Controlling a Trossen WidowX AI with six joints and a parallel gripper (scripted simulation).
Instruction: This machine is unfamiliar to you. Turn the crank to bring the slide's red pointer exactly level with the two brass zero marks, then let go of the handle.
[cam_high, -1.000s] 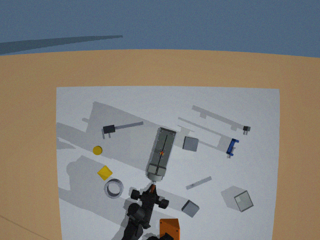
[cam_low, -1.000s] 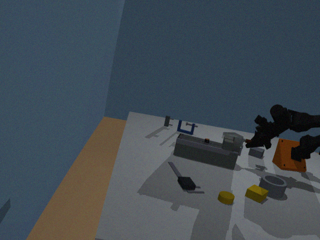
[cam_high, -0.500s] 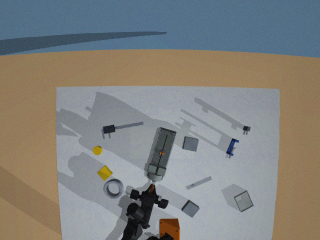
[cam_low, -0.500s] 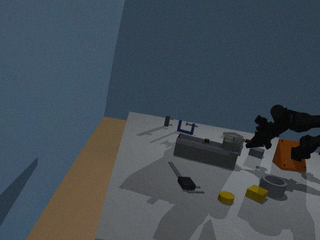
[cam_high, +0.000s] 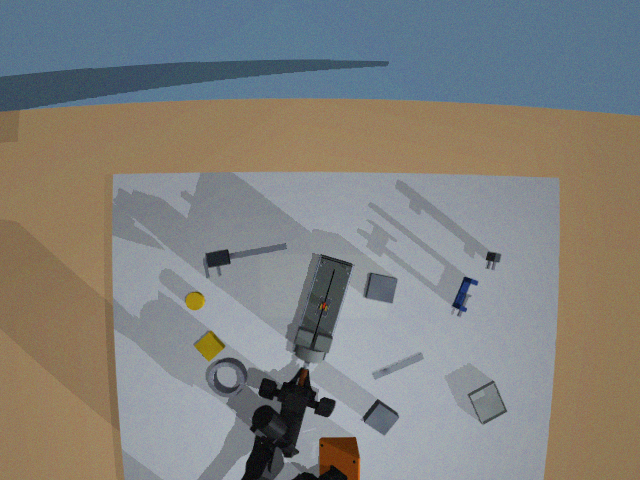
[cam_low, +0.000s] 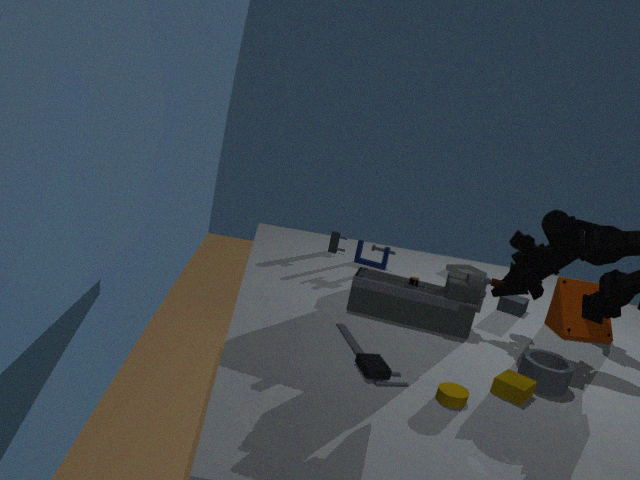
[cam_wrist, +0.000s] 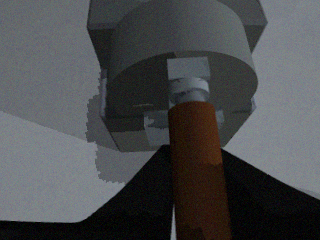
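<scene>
The red pointer lies 170 mm ahead of my gripper tip, 30 mm to the right of it and 10 mm below it. Round my gripper tip: flat grey bar 10 mm ahead, 260 mm to the right, 90 mm below; then brown crank handle 20 mm behind, 20 mm above; then yellow block 270 mm to the left, 80 mm below.
</scene>
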